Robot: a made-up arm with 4 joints. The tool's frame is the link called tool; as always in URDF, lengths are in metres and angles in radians. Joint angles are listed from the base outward. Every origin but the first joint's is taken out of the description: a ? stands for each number. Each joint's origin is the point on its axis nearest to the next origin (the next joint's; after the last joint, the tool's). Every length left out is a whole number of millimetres.
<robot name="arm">
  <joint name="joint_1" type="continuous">
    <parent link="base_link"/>
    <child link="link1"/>
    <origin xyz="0 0.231 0.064" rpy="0 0 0"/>
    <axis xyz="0 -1 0"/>
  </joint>
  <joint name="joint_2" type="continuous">
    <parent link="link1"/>
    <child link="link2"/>
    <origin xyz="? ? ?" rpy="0 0 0"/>
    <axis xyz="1 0 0"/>
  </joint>
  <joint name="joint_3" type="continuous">
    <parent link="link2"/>
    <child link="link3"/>
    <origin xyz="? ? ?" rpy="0 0 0"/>
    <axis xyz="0 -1 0"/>
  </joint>
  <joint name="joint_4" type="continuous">
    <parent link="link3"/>
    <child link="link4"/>
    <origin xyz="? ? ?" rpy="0 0 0"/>
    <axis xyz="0 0 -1"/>
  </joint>
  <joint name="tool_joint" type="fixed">
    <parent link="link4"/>
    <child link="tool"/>
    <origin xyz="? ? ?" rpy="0 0 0"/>
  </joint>
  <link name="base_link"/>
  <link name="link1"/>
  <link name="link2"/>
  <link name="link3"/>
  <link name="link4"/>
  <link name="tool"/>
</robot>
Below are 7 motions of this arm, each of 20 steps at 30 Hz.
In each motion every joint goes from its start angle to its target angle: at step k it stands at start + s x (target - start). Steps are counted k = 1, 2, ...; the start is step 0. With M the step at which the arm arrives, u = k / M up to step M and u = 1 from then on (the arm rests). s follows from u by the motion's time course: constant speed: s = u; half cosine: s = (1 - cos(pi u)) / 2; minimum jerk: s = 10 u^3 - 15 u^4 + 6 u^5.
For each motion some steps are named. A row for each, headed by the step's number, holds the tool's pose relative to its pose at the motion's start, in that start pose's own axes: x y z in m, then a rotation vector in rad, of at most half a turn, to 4 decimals.
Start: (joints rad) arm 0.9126 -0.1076 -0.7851 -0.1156
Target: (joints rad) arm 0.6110 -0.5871 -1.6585 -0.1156
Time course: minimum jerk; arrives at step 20
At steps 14, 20:
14: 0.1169 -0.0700 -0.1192 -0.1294 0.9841 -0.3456
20: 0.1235 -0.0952 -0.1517 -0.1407 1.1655 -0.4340

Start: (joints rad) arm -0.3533 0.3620 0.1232 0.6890
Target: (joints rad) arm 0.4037 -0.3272 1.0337 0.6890
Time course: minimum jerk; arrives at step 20
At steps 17, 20:
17: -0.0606 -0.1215 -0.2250 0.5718 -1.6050 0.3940
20: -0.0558 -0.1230 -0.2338 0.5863 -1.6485 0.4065

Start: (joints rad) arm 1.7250 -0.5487 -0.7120 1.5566
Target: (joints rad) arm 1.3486 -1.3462 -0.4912 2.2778
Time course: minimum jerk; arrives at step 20
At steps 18, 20:
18: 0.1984 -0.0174 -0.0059 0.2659 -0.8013 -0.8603
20: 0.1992 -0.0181 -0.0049 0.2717 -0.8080 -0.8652

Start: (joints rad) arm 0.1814 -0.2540 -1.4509 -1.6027
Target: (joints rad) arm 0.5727 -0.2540 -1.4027 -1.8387
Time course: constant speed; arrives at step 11
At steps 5, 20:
5: -0.0188 -0.0019 0.0096 -0.1972 -0.0276 0.1011
20: -0.0402 -0.0036 0.0231 -0.4376 -0.0327 0.2181

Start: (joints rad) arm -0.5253 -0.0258 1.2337 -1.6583
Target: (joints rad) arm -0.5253 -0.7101 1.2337 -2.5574
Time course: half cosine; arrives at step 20
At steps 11, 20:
11: -0.0877 -0.1173 0.0164 0.0458 0.1265 0.8925
20: -0.0652 -0.2219 0.0273 0.1259 0.2115 1.5407

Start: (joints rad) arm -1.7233 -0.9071 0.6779 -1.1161
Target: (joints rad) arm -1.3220 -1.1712 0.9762 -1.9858
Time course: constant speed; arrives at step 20
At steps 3, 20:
3: -0.0161 -0.0022 -0.0156 -0.0982 0.0260 0.1190
20: -0.0616 -0.0508 -0.0335 -0.5203 0.4374 0.7936

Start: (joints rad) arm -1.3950 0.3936 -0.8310 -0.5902
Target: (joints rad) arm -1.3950 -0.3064 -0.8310 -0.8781
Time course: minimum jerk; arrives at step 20
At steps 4, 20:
4: 0.0013 -0.0032 -0.0038 -0.0226 0.0154 -0.0133
20: 0.0004 -0.0591 -0.0447 -0.3472 0.3133 -0.2344

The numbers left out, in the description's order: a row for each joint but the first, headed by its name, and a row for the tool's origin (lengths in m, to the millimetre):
joint_2: -0.101 0 -0.018
joint_3: 0 0.061 -0.131
joint_4: 0.098 0 0.15
tool: -0.101 0.165 0

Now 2 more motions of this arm.
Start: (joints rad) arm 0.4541 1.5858 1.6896 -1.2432
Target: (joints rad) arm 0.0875 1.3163 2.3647 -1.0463
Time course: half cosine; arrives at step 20
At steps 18, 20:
18: -0.0187 0.0788 -0.0845 -0.6364 -0.0559 0.2094
20: -0.0199 0.0794 -0.0867 -0.6491 -0.0611 0.2168

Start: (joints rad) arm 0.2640 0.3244 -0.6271 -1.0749
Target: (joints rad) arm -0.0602 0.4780 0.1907 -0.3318
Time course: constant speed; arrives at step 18
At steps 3, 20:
3: 0.0115 0.0306 -0.0064 -0.0559 -0.0717 -0.1253
20: 0.0966 0.1310 -0.0020 -0.2044 -0.5232 -0.8155

